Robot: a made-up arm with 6 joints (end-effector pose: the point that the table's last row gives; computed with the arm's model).
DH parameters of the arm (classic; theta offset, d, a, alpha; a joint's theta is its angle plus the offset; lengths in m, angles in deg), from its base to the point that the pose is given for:
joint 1: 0 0.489 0.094 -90
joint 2: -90 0 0.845 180
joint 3: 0 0 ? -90
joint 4: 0 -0.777 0 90
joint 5: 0 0 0 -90
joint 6: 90 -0.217 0 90
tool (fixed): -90 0 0 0
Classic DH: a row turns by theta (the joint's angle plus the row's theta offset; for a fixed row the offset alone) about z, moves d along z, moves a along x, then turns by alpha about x.
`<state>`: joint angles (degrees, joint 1 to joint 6).
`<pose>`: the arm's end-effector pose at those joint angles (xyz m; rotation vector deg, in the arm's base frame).
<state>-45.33 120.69 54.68 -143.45 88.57 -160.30</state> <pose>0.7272 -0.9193 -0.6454 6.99 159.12 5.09</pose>
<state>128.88 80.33 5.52 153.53 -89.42 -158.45</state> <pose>-0.8754 1.2397 -0.0170 0.90 -22.17 98.91</pose>
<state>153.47 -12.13 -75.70 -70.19 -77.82 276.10</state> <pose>-0.4471 0.0002 0.6367 -67.33 105.59 -40.65</pose>
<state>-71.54 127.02 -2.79 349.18 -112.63 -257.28</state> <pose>0.1400 -0.3006 -0.5565 111.87 27.61 109.73</pose>
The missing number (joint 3, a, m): 0.203
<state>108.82 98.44 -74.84 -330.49 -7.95 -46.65</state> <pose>0.0251 -0.0279 0.0732 -137.45 91.40 -14.21</pose>
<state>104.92 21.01 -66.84 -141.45 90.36 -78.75</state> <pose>0.0124 0.4787 0.5040 77.59 -24.42 -31.21</pose>
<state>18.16 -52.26 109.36 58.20 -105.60 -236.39</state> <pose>-1.1661 -0.5694 1.1447 -67.14 4.12 -52.54</pose>
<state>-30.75 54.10 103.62 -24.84 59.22 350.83</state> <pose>0.8811 -0.6154 1.9016 5.40 -113.34 -13.89</pose>
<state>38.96 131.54 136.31 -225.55 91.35 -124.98</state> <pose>1.0623 1.0582 0.0437 -30.40 52.35 104.94</pose>
